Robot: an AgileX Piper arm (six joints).
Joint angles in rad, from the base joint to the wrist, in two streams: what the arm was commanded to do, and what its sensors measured. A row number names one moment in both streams.
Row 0, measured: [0.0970, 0.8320, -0.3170, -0.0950, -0.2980, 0.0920]
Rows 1 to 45, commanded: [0.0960, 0.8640, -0.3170, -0.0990, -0.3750, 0.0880]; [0.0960, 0.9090, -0.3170, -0.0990, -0.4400, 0.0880]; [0.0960, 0.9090, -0.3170, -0.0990, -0.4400, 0.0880]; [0.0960, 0.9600, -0.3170, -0.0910, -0.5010, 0.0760]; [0.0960, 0.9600, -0.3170, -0.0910, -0.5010, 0.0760]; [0.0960, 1.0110, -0.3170, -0.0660, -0.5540, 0.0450]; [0.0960, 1.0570, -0.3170, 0.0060, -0.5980, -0.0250]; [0.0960, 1.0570, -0.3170, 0.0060, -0.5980, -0.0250]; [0.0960, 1.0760, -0.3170, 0.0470, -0.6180, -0.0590]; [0.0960, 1.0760, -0.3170, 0.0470, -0.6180, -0.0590]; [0.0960, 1.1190, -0.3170, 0.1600, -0.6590, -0.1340]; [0.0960, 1.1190, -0.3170, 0.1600, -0.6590, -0.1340]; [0.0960, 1.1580, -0.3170, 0.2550, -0.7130, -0.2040]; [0.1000, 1.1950, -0.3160, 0.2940, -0.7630, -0.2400]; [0.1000, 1.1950, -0.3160, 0.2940, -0.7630, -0.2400]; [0.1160, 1.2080, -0.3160, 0.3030, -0.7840, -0.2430]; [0.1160, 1.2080, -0.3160, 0.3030, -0.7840, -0.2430]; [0.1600, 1.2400, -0.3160, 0.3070, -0.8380, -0.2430]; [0.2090, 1.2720, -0.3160, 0.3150, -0.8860, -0.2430]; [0.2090, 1.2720, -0.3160, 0.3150, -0.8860, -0.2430]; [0.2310, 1.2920, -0.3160, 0.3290, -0.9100, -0.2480]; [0.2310, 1.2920, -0.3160, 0.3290, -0.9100, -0.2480]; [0.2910, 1.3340, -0.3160, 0.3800, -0.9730, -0.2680]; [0.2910, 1.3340, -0.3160, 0.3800, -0.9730, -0.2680]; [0.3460, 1.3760, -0.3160, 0.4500, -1.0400, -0.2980]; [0.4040, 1.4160, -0.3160, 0.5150, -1.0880, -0.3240]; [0.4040, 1.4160, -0.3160, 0.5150, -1.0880, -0.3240]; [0.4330, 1.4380, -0.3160, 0.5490, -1.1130, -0.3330]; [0.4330, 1.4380, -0.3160, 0.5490, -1.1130, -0.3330]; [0.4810, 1.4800, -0.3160, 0.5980, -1.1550, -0.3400]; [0.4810, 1.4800, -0.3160, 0.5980, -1.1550, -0.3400]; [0.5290, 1.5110, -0.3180, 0.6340, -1.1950, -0.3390]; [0.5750, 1.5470, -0.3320, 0.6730, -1.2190, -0.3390]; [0.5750, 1.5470, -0.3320, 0.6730, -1.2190, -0.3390]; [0.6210, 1.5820, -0.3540, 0.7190, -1.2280, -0.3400]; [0.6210, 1.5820, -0.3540, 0.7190, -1.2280, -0.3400]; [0.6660, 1.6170, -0.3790, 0.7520, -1.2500, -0.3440]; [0.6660, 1.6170, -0.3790, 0.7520, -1.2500, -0.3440]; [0.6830, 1.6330, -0.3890, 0.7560, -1.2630, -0.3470]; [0.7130, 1.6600, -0.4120, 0.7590, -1.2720, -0.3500]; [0.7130, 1.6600, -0.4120, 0.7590, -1.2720, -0.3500]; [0.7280, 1.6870, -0.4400, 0.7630, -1.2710, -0.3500]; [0.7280, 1.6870, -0.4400, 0.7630, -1.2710, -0.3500]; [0.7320, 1.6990, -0.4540, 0.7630, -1.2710, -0.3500]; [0.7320, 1.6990, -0.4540, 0.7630, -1.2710, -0.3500]
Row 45, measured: [0.7140, 1.6700, -0.4160, 0.7540, -1.2020, -0.3380]
